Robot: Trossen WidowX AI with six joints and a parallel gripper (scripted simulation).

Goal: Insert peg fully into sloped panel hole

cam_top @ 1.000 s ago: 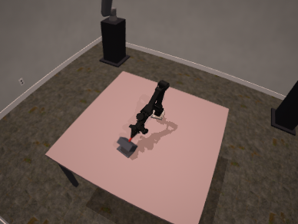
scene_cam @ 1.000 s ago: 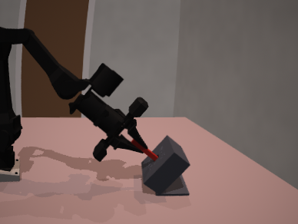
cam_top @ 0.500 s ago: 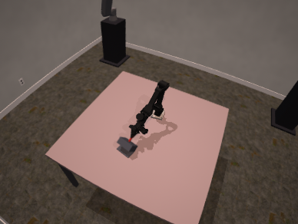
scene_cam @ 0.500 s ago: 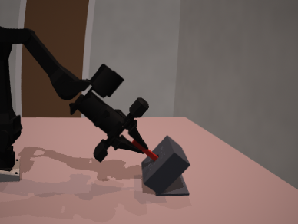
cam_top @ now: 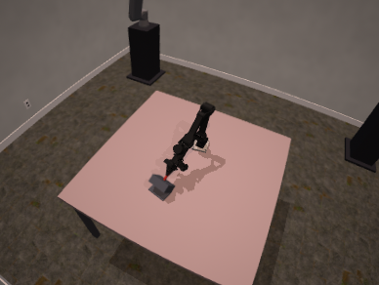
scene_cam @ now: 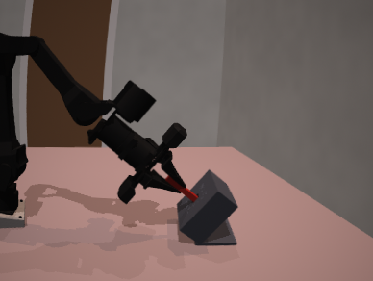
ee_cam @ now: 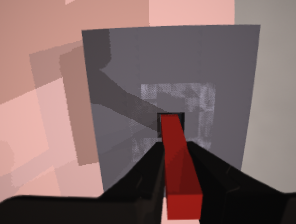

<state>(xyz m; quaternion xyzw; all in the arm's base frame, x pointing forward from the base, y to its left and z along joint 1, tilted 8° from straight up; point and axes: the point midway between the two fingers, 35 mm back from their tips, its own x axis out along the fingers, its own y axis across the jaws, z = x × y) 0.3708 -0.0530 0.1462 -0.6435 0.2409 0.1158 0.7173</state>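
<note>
My gripper is now 3 cm short of the red peg and 2 cm above it. Round my hand: grey base plate: 10 cm ahead, 2 cm to the right, 12 cm below.
</note>
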